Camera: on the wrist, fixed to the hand. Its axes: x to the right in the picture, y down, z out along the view.
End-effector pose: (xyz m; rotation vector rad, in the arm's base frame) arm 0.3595 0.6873 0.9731 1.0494 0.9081 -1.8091
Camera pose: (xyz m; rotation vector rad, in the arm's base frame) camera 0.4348 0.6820 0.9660 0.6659 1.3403 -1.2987
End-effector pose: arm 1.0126 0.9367 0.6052 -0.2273 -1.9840 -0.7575
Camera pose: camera 1.0676 0.9828 0.6296 -0.6569 -1.6406 -1.3421
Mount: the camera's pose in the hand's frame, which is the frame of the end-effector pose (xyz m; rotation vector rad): -0.0147 0.0714 -0.0208 -0.6544 0.0230 0.0638
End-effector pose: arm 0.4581 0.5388 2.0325 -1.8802 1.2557 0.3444
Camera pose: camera 0.3854 0.5212 2.0200 -2.3873 1.3189 0.8508
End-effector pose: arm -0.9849 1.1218 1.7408 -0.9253 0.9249 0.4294
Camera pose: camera -1.0512 1.1452 1.7123 -1.4969 0.8460 0.8033
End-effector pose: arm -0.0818 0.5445 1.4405 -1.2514 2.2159 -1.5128
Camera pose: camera -0.1225 0.5784 1.3863 1.2189 -2.7025 0.7466
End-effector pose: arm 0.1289 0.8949 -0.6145 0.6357 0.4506 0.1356
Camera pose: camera 0.1075 0.9595 -0.5811 0.0053 0.3784 0.3344
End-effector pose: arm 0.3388 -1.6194 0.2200 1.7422 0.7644 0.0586
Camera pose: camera 0.3513 -1.6174 0.2947 1.1412 0.6142 0.3353
